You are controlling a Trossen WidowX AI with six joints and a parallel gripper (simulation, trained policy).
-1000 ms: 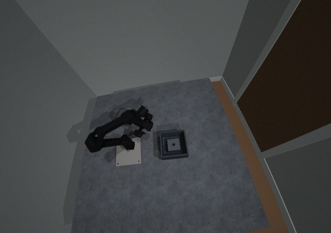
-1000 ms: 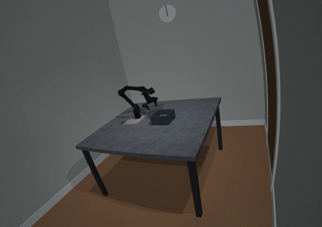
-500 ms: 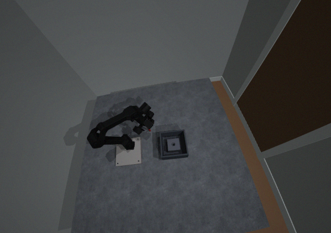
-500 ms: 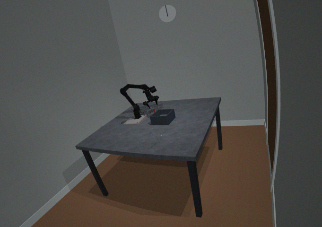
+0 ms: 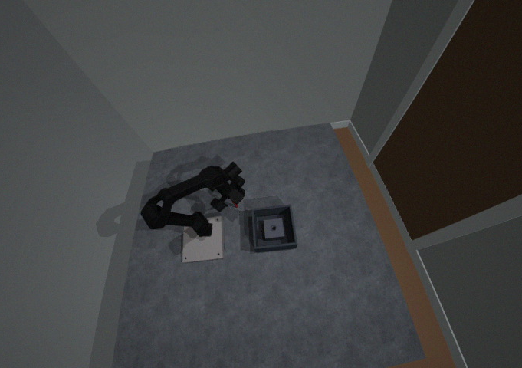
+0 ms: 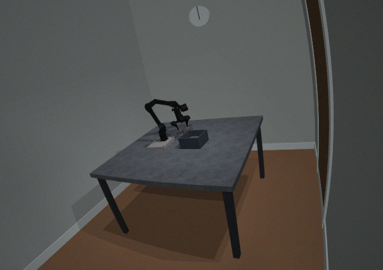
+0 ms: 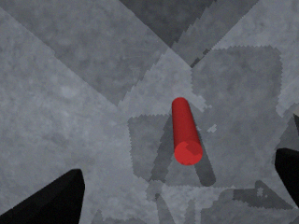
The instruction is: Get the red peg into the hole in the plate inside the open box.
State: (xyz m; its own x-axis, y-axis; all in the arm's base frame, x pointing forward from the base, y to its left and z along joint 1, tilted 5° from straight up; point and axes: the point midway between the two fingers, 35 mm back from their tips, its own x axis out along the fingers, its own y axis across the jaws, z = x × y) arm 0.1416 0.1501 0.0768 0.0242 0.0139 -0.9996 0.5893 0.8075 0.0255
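The red peg lies 5 cm below my gripper tip. From my gripper tip the other things lie so: light grey plate (20 cm ahead, 14 cm to the right, 5 cm below); then dark box (20 cm ahead, 14 cm to the right, 7 cm below).
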